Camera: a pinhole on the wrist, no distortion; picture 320 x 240 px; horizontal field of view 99.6 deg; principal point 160.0 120.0 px. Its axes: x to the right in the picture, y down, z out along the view. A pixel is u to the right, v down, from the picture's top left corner.
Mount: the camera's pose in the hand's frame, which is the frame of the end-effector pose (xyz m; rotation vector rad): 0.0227 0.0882 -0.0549 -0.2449 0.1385 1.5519
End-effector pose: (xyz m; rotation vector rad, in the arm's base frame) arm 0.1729 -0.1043 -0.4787 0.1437 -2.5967 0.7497
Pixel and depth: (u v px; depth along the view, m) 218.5 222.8 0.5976
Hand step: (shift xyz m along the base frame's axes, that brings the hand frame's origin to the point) 0.1541 0.1743 -0.7629
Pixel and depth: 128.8 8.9 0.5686
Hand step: -0.6361 -0.2039 -0.2786
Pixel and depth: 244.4 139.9 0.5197
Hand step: -0.1763 0.2542 -0.5690
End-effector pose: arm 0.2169 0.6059 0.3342 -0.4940 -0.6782 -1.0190
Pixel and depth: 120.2 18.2 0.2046
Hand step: 0.0806 0.0489 0.2277
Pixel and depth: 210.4 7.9 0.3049
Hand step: 0.2690 0.1186 0.3263
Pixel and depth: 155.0 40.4 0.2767
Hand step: 0.1249 0.1139 0.2676
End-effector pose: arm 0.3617 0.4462 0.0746 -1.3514 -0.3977 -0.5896
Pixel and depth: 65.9 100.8 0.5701
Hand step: -0.0098 0.5596 0.2710
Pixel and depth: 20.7 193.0 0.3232
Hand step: -0.2146 0.3326 0.0791
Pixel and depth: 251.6 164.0 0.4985
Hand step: 0.2161 0.4141 -0.4580
